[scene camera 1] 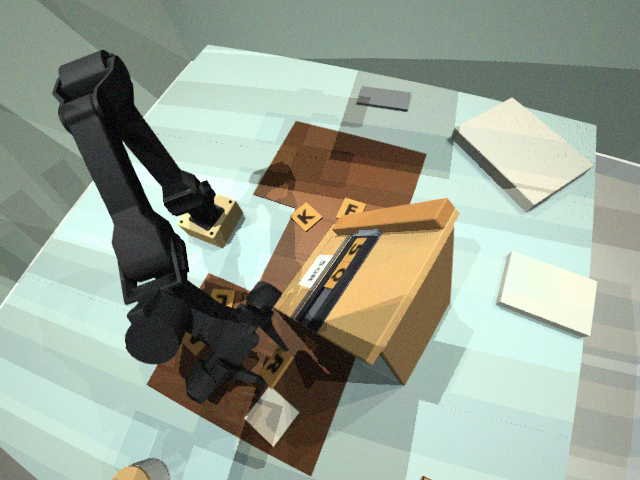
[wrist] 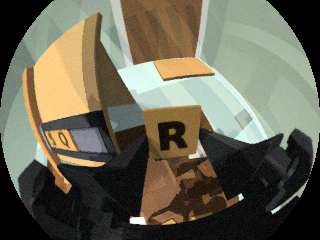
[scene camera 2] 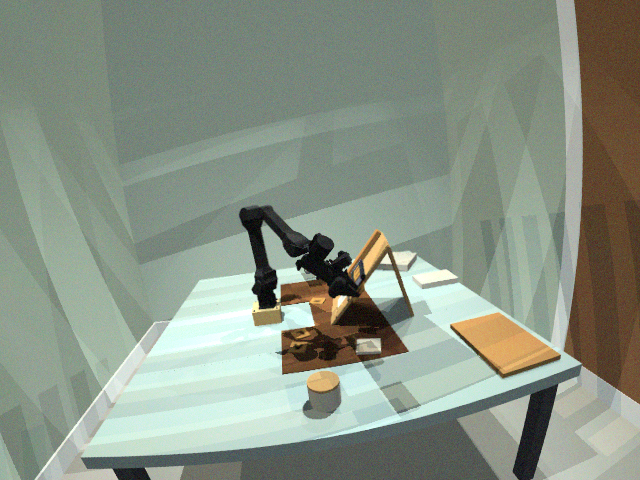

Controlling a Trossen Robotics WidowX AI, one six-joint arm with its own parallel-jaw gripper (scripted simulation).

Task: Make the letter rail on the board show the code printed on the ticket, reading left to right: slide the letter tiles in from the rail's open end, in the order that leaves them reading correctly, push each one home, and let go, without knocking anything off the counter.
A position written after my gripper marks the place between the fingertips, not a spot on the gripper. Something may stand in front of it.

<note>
My gripper (scene camera 1: pixel 276 365) carries a r tile (wrist: pixel 171 131). Also in view: a wooden plank (scene camera 2: pixel 507 348), a grey plate (scene camera 1: pixel 373 97) and a slanted wooden board (wrist: pixel 71 86).
The wooden plank also shows in the wrist view (wrist: pixel 169 69). My gripper is seen too in the wrist view (wrist: pixel 173 135) and in scene camera 2 (scene camera 2: pixel 359 292). The wrist view does not show the grey plate, which is hidden by my gripper.
</note>
